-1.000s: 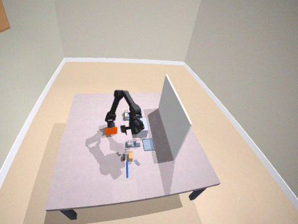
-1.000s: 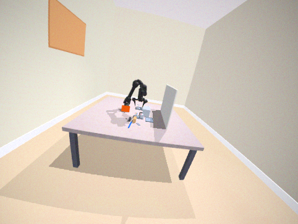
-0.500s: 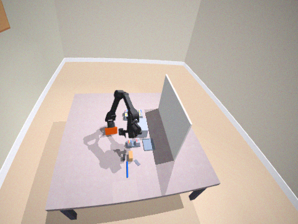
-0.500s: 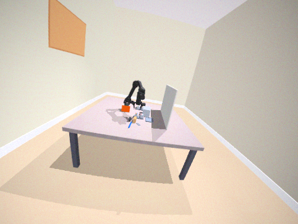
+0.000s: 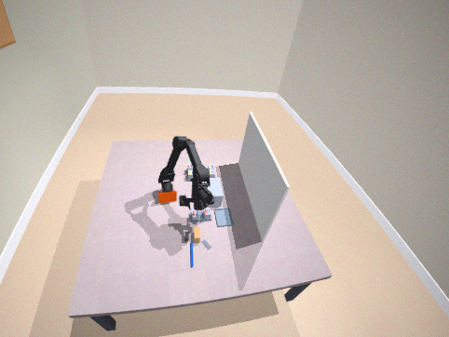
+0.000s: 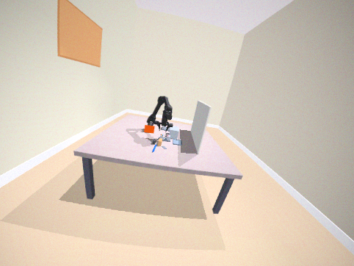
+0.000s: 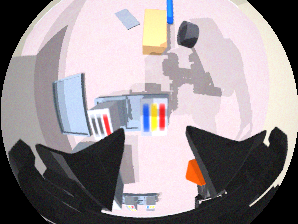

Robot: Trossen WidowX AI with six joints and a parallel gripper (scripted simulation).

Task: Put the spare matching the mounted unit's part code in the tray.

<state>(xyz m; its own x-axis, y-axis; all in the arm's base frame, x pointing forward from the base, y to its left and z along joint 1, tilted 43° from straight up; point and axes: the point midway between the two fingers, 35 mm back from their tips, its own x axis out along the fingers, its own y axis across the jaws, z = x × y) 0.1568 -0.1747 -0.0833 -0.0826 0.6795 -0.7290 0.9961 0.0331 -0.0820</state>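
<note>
Right now my gripper tip is 170 mm short of the grey-blue tray, 90 mm above it and 10 mm to the left of it. Also, from my gripper tip: tan block 130 mm to the right, 60 mm below, 10 mm behind; blue stick 230 mm to the right, 80 mm below, 50 mm behind; mounted unit 170 mm to the left, 130 mm ahead, 40 mm below.
</note>
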